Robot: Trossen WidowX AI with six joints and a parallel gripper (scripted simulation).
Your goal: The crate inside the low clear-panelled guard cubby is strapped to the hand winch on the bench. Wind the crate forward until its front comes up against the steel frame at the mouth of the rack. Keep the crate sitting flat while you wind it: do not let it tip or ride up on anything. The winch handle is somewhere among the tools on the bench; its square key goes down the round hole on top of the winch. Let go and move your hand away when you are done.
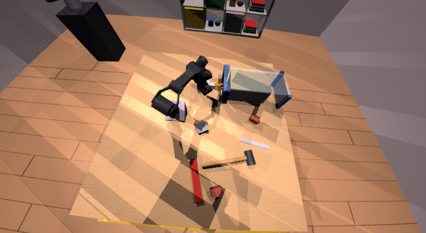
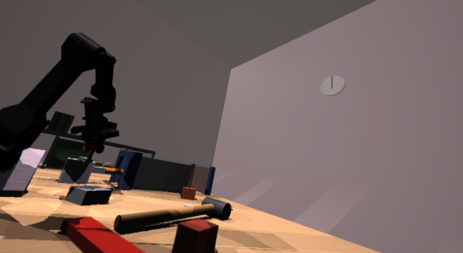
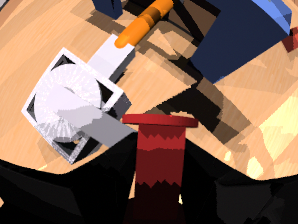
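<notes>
The winch handle is 2 cm behind my gripper tip, 3 cm to the left of it and 3 cm below it. The rest, counted from my gripper tip: red grip (1 cm behind, 1 cm to the right); blue steel frame (14 cm ahead, 8 cm to the left, 3 cm below); winch (4 cm behind, 9 cm to the left, 10 cm below).
</notes>
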